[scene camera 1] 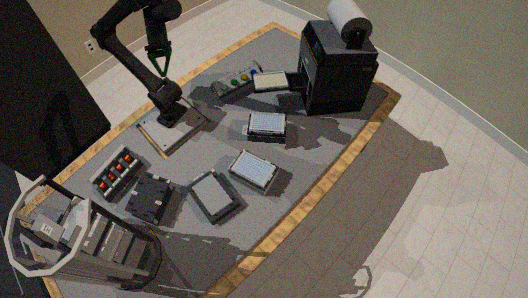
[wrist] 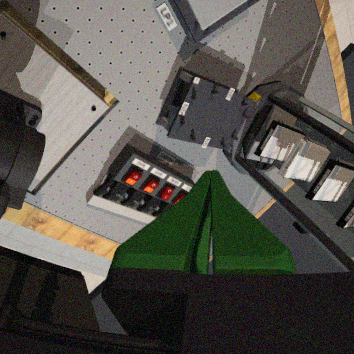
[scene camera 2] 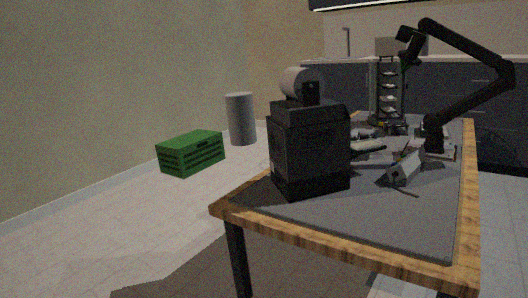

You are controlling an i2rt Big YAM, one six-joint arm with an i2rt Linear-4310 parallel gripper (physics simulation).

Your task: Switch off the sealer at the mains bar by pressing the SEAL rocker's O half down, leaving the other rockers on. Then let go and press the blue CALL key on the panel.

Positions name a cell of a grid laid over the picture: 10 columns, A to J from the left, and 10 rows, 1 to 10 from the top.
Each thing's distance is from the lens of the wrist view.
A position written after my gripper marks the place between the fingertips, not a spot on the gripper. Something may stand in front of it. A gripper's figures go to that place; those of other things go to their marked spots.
my gripper (wrist: F6): 0.14 m
rack (wrist: H3): 0.63 m
